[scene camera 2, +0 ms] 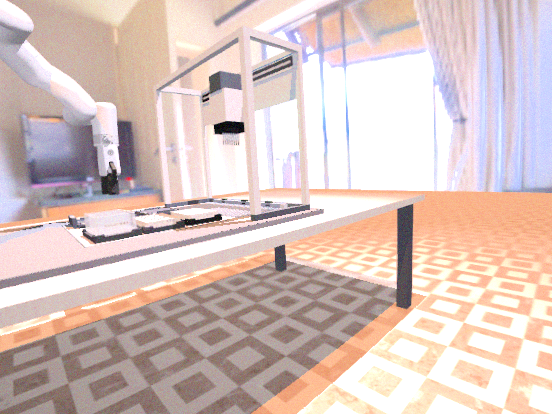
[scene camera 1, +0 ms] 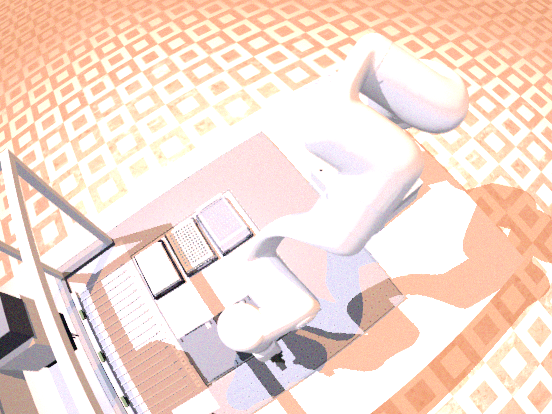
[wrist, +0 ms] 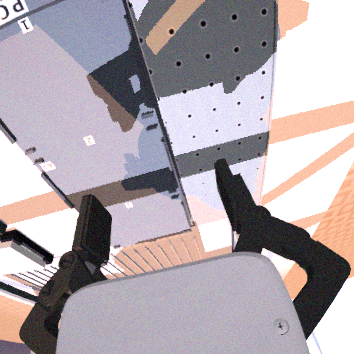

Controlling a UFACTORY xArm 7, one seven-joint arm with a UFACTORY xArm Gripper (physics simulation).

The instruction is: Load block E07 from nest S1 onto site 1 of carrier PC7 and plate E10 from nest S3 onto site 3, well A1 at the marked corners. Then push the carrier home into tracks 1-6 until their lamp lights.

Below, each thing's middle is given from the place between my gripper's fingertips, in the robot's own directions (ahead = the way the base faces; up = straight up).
Now: hand 40 mm short of the grey carrier (scene camera 1: 210, 356), 50 mm to the left of it and 60 mm above it. The rest, counted from my hand: pipetting head (scene camera 1: 35, 354): 390 mm ahead, 140 mm to the right, 250 mm above.
